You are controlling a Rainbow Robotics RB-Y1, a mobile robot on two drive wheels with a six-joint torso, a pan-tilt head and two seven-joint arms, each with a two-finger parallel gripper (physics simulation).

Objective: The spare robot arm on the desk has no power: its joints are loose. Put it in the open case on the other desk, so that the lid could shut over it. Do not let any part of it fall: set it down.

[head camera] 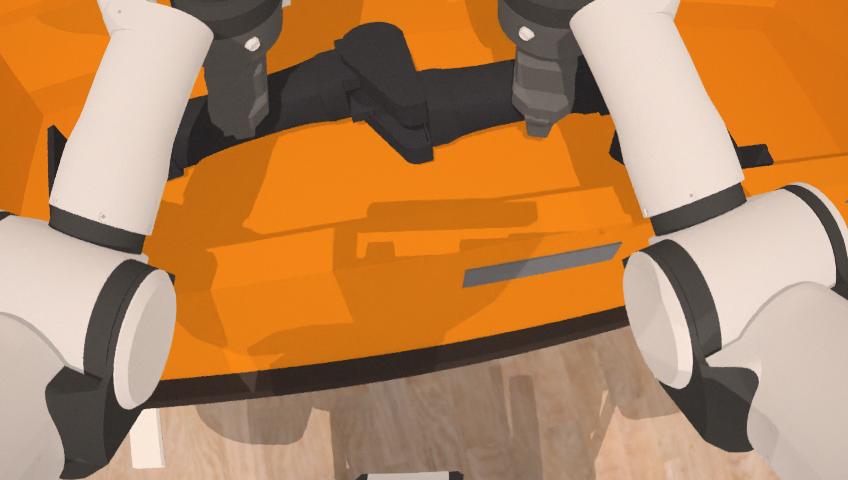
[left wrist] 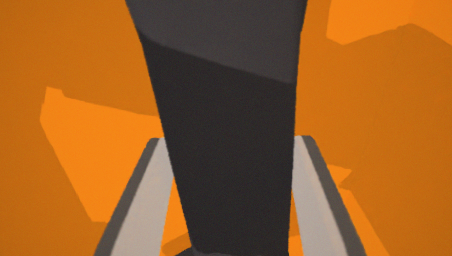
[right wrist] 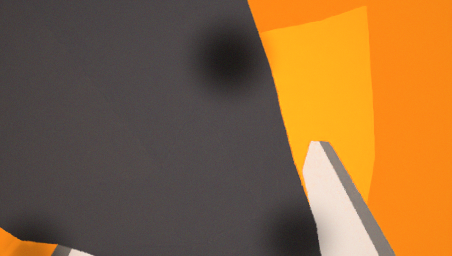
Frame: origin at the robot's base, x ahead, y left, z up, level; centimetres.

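Seen in the pictures: left gripper, fingertip midpoint: (head camera: 244, 108) (left wrist: 230, 151); right gripper, fingertip midpoint: (head camera: 539, 99).
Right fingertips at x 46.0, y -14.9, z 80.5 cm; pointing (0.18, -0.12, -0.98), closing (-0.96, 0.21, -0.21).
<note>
A point is followed by its place in that frame.
The spare robot arm (head camera: 383, 77) (left wrist: 230, 150) (right wrist: 150, 125) is nearly black and spans the upper part of the head view, over the inside of the open orange case (head camera: 410, 303) @[x 23.6, y -0.9, z 83.8 cm] (left wrist: 100, 160) @[x 38.2, y 9.7, z 74.7 cm] (right wrist: 410, 100) @[x 36.5, y -13.7, z 74.7 cm]. It bends at a joint near the middle; its shadows fall apart from it on the case. How high it hangs is hard to tell. My left gripper (head camera: 241, 132) @[x 46.1, y 15.1, z 81.0 cm] (left wrist: 230, 151) @[x 46.1, y 15.1, z 81.0 cm] is shut on its left link. My right gripper (head camera: 538, 129) @[x 46.0, y -14.9, z 80.5 cm] is shut on its thicker right link, which hides much of the right wrist view. My forearms partly hide both ends.
The case's near wall bears a grey strip (head camera: 541, 264) @[x 24.7, y -10.2, z 87.1 cm] and has a dark edge (head camera: 386, 362) @[x 22.5, y 1.3, z 72.2 cm] along its bottom. Wooden floor (head camera: 404, 416) @[x 30.5, y 0.3, z 0.2 cm] shows below it. A white strip (head camera: 146, 438) @[x 22.5, y 60.6, z 2.7 cm] stands at the lower left. Side walls of the case rise at the far left and upper right.
</note>
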